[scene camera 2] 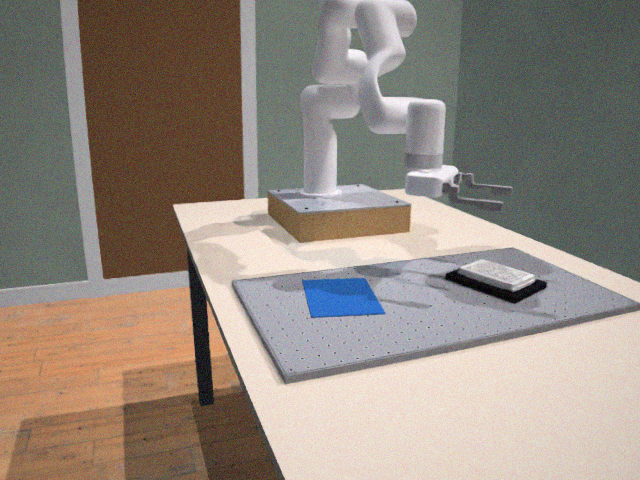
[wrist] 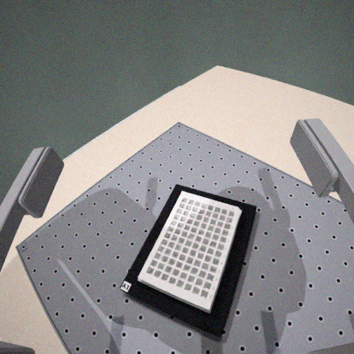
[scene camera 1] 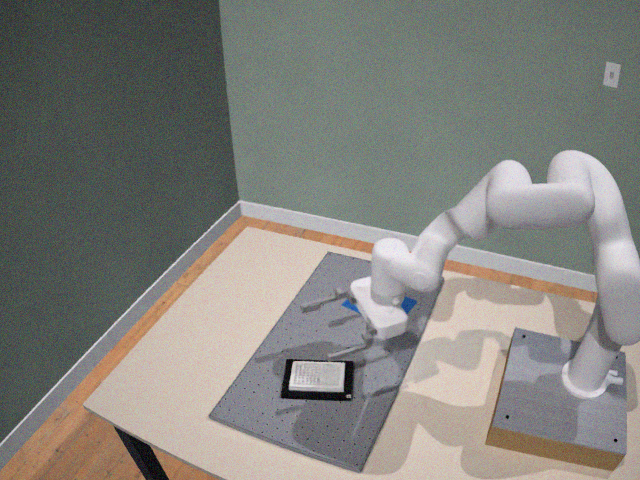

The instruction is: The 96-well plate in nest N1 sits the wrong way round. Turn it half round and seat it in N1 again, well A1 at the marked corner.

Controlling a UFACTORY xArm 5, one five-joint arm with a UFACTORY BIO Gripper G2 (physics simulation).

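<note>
The white 96-well plate (scene camera 1: 316,376) (scene camera 2: 497,274) (wrist: 192,245) lies in the black nest (scene camera 1: 349,379) (scene camera 2: 516,295) (wrist: 233,270). The nest's white A1 label (scene camera 1: 348,396) (wrist: 126,286) is at the lower left corner in the wrist view. In that view, the plate's upper right corner looks cut off; its well markings cannot be read. My gripper (scene camera 1: 317,331) (scene camera 2: 504,198) (wrist: 179,170) is open and empty, with its fingers wide apart. It is above the board, higher than the plate and off to one side, with its fingers pointing outward rather than straight down.
The nest is on a grey perforated board (scene camera 1: 268,413) (scene camera 2: 361,346) (wrist: 280,215). A flat blue square (scene camera 1: 408,304) (scene camera 2: 343,297) lies on the same board, partly hidden by my gripper body in scene camera 1. My arm's wood-sided base (scene camera 1: 547,449) (scene camera 2: 356,222) stands beside the board.
</note>
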